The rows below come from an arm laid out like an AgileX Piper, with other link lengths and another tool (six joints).
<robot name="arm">
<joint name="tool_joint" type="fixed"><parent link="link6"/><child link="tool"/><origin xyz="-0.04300 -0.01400 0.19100" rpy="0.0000 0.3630 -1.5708"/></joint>
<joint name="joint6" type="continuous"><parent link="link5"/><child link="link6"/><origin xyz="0.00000 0.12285 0.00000" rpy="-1.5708 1.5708 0.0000"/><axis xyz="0 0 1"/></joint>
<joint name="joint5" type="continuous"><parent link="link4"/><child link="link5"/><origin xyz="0.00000 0.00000 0.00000" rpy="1.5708 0.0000 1.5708"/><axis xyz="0 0 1"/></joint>
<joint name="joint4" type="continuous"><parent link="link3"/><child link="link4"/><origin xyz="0.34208 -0.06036 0.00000" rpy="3.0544 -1.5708 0.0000"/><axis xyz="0 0 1"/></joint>
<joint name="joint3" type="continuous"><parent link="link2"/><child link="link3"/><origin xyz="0.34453 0.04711 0.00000" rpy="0.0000 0.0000 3.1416"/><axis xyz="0 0 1"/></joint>
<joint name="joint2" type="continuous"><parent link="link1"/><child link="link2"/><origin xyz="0.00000 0.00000 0.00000" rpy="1.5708 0.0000 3.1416"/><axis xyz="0 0 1"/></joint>
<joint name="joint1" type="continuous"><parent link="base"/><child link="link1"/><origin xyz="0.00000 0.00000 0.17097"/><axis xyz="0 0 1"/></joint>
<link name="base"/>
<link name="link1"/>
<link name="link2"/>
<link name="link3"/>
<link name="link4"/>
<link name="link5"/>
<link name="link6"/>
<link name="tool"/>
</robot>
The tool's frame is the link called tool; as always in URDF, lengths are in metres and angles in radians. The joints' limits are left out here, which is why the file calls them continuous.
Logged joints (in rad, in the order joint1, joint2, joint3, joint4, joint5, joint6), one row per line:
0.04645, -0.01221, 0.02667, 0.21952, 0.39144, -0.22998
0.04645, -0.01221, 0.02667, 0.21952, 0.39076, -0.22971
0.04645, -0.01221, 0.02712, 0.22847, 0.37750, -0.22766
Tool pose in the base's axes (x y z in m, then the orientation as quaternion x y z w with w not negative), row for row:
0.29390, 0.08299, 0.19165, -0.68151, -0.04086, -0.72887, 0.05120
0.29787, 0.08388, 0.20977, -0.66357, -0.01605, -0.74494, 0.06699
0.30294, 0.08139, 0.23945, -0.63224, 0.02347, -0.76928, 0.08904
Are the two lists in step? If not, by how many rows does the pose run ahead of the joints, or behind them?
The pose runs 2 rows ahead of the joints: the pose in row i belongs to the joints in row i + 2.
